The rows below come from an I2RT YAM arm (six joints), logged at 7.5 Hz.
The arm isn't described. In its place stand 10 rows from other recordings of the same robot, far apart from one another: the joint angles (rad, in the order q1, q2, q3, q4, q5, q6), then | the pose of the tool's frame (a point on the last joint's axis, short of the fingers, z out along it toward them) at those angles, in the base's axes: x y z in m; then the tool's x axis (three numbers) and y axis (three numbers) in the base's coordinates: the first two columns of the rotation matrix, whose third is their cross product.
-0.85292, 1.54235, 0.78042, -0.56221, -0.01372, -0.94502 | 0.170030 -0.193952 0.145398 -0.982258 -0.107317 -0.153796 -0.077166 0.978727 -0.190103
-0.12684, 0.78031, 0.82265, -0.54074, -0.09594, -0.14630 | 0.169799 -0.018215 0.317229 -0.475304 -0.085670 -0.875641 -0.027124 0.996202 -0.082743
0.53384, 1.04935, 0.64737, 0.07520, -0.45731, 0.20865 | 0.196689 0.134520 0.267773 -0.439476 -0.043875 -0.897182 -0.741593 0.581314 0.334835
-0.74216, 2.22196, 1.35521, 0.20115, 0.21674, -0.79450 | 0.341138 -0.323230 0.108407 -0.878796 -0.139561 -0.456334 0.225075 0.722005 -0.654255
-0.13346, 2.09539, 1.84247, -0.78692, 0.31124, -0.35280 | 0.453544 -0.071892 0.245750 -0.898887 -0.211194 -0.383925 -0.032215 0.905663 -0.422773
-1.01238, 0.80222, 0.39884, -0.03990, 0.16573, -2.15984 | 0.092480 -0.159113 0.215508 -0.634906 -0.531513 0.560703 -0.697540 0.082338 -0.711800
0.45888, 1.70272, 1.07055, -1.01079, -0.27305, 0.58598 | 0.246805 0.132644 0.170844 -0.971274 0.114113 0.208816 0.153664 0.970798 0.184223
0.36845, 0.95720, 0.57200, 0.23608, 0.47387, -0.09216 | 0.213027 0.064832 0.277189 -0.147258 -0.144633 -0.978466 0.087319 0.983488 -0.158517
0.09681, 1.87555, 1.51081, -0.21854, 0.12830, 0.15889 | 0.439111 0.038068 0.273794 -0.539630 0.105255 -0.835297 0.097033 0.993318 0.062480
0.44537, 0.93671, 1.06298, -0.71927, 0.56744, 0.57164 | 0.175510 0.062579 0.358428 -0.403079 0.313126 -0.859930 0.305613 0.931758 0.196029
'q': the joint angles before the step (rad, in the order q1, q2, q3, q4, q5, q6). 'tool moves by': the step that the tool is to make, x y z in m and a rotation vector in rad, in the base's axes. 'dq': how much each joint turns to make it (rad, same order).
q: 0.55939, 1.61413, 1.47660, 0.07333, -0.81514, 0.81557
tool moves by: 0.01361, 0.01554, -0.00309, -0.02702, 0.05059, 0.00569
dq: 0.01542, 0.07930, 0.09421, -0.06658, 0.00929, 0.00761
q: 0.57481, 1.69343, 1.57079, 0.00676, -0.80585, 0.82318
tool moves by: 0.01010, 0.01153, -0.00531, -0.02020, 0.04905, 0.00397
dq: 0.01037, 0.05975, 0.06418, -0.04537, 0.00498, 0.01550
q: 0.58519, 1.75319, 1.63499, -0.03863, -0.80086, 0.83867
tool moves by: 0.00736, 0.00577, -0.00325, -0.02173, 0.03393, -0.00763
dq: 0.00232, 0.03913, 0.04932, -0.04802, 0.00968, 0.00343
